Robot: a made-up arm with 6 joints.
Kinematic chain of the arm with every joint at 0, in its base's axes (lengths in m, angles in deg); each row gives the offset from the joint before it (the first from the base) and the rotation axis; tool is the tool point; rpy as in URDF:
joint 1: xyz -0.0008 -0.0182 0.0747 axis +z
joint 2: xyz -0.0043 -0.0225 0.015 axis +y
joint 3: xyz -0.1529 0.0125 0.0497 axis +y
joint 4: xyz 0.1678 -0.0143 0.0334 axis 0.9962 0 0.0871
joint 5: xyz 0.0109 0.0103 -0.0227 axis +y
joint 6: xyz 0.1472 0.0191 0.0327 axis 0.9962 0 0.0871
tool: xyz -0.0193 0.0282 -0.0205 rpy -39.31 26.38 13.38
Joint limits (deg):
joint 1: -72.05..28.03
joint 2: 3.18..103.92
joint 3: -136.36..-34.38
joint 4: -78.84..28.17
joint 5: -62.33..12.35
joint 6: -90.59..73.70
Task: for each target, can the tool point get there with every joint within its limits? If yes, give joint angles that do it. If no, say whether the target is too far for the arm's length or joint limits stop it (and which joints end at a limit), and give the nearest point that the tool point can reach.
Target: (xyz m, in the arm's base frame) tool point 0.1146 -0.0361 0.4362
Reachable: yes | joints -23.83 41.56 -80.14 -64.49 -39.41 -58.89
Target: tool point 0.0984 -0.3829 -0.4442
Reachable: no: too far | nearest point 0.0541 -0.2200 -0.0627 | short by 0.417 m
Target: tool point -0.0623 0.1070 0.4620
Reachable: yes | joints -31.42 24.17 -103.87 -51.52 -36.75 51.80
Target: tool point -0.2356 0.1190 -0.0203
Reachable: no: joint limits stop it (at a limit: joint 2, joint 3, joint 5, joint 6) | nearest point -0.3452 0.1830 0.1773 | short by 0.235 m
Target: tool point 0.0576 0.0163 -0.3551
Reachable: no: joint limits stop it (at a limit: joint 1, joint 2, joint 3, joint 5) | nearest point 0.1494 0.0425 -0.0741 | short by 0.297 m
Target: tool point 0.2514 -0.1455 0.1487
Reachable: yes | joints -17.60 69.50 -49.53 -50.30 2.99 -74.44
